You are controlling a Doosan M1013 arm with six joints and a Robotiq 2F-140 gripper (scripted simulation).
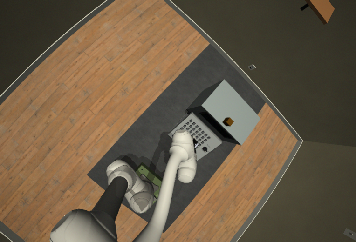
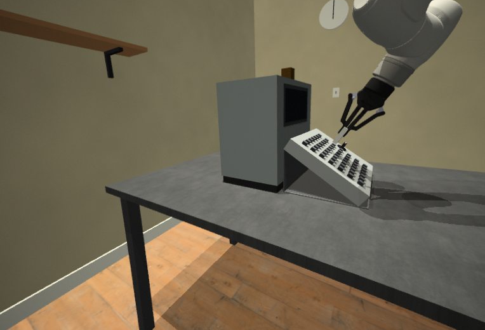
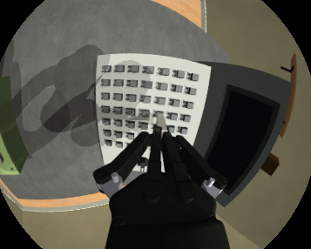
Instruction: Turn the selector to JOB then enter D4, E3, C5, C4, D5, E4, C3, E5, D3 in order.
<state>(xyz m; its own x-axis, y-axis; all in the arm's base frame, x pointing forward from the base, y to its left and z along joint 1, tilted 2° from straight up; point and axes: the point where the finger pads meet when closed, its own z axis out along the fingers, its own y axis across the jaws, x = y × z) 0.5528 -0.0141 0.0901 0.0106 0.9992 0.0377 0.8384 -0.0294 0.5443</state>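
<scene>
Now: the key E4 2 cm behind my hand and 9 cm below it. The rest, counted from my hand: keypad (4 cm ahead, 4 cm to the right, 11 cm below); black selector knob (1 cm ahead, 16 cm to the right, 6 cm below).
</scene>
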